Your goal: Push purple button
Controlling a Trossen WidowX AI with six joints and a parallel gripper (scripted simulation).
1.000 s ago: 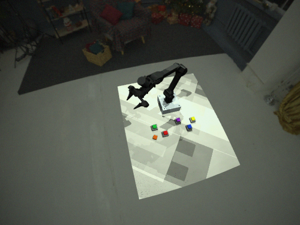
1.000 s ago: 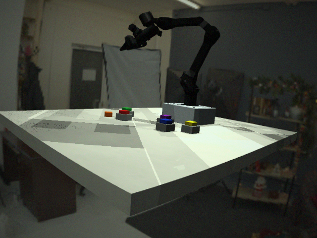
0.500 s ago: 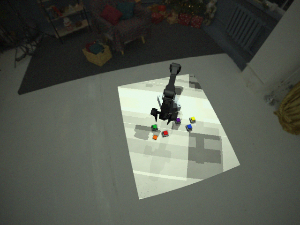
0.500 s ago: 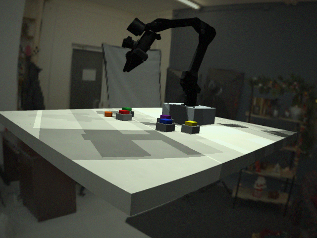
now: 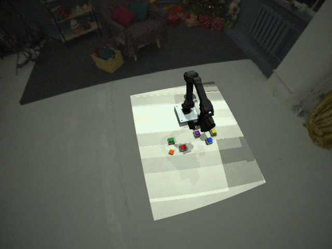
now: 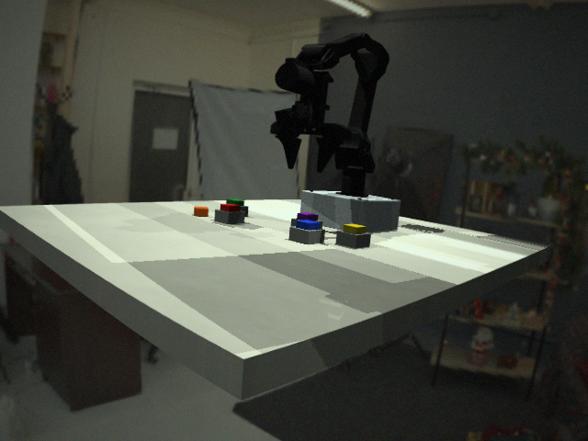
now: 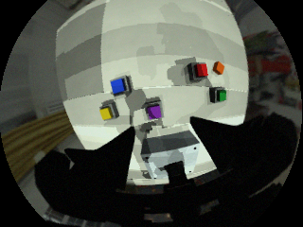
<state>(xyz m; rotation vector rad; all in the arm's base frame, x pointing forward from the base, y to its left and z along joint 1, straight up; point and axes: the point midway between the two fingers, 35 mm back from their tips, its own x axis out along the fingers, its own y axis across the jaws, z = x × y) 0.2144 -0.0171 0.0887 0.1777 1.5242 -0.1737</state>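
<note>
The purple button lies 100 mm below my gripper tip, 10 mm to the left of it and 10 mm behind it. From my gripper tip the other things lie so: red button: 150 mm to the right, 100 mm below, 50 mm ahead; then blue button: 100 mm below, 90 mm ahead, 70 mm to the left; then yellow button: 150 mm to the left, 100 mm below, 40 mm ahead.
</note>
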